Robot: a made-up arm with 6 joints.
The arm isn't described. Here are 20 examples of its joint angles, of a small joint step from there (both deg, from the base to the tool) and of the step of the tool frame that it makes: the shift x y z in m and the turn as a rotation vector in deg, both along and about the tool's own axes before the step.
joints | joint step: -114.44 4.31 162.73 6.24 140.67 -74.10 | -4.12 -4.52 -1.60 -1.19 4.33 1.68
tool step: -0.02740 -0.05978 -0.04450 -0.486 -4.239 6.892
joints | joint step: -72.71 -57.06 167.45 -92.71 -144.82 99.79 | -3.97 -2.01 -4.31 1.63 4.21 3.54
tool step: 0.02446 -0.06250 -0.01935 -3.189 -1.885 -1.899
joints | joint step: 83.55 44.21 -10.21 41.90 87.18 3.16 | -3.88 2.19 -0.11 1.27 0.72 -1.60
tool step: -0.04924 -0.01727 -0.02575 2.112 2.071 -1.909
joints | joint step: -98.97 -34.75 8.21 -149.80 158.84 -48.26 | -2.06 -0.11 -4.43 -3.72 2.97 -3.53
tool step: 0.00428 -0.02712 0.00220 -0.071 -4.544 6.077
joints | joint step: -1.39 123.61 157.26 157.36 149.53 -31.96 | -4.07 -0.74 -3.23 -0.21 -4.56 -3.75
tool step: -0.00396 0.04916 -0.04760 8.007 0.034 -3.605
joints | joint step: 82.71 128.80 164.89 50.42 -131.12 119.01 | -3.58 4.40 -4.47 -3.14 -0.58 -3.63
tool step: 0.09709 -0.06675 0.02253 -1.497 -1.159 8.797
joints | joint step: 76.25 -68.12 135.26 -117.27 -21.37 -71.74 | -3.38 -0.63 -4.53 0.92 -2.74 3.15
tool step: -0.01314 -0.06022 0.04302 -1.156 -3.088 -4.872
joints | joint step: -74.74 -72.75 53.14 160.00 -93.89 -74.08 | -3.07 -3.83 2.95 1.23 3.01 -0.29
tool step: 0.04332 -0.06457 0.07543 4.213 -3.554 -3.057
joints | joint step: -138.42 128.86 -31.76 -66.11 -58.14 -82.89 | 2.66 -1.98 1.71 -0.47 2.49 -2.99
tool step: -0.01529 0.00565 -0.02194 0.425 0.702 6.292
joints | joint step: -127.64 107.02 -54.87 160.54 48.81 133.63 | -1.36 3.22 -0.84 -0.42 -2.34 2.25
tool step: 0.01447 0.00209 0.00860 -1.252 1.850 -1.249
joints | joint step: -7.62 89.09 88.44 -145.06 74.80 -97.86 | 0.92 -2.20 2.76 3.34 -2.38 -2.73
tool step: -0.04733 -0.02287 -0.02170 4.690 1.321 -7.339
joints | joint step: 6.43 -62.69 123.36 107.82 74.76 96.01 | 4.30 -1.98 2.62 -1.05 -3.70 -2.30
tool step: -0.08518 0.04175 -0.03731 -0.951 1.431 9.080
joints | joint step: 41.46 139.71 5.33 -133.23 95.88 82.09 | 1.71 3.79 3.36 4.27 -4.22 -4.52
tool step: 0.02767 0.03796 -0.00927 4.251 -5.262 4.649
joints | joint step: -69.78 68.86 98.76 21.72 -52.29 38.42 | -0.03 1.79 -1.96 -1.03 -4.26 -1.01
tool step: 0.05070 0.02895 -0.01579 1.047 5.498 5.640
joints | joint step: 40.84 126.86 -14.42 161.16 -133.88 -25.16 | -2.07 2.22 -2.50 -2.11 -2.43 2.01
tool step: -0.02767 0.01888 -0.01161 -4.730 -0.389 2.981
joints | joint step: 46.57 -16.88 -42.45 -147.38 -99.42 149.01 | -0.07 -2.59 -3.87 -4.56 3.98 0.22
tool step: -0.00126 0.02419 0.00868 0.457 1.441 -6.735
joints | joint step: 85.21 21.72 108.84 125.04 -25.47 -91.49 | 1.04 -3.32 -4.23 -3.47 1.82 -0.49
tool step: 0.01657 -0.02161 0.02842 4.536 2.071 2.361
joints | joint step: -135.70 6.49 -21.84 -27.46 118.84 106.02 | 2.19 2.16 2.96 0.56 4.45 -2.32
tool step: -0.00291 0.02237 0.03071 5.207 -0.350 -3.925
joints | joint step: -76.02 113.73 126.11 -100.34 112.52 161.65 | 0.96 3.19 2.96 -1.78 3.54 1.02
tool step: -0.00470 0.01995 -0.04043 -1.709 3.408 0.361
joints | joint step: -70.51 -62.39 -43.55 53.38 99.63 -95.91 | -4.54 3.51 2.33 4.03 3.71 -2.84
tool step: 0.02325 -0.03063 0.01493 3.418 4.923 -1.486
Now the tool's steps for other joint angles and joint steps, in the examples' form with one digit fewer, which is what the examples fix.
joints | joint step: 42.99 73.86 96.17 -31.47 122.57 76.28 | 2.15 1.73 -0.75 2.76 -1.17 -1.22
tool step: -0.0433 -0.0149 0.0197 2.36 -0.34 4.72
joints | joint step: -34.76 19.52 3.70 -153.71 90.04 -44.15 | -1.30 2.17 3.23 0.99 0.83 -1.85
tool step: 0.0015 -0.0118 -0.0314 3.38 -0.36 0.98
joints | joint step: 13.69 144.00 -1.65 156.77 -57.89 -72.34 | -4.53 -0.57 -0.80 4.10 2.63 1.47
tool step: -0.0250 -0.0083 0.0020 -0.36 -4.09 3.34
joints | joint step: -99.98 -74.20 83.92 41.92 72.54 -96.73 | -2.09 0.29 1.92 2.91 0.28 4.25
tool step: 0.0482 0.0037 -0.0248 -4.48 4.77 1.87
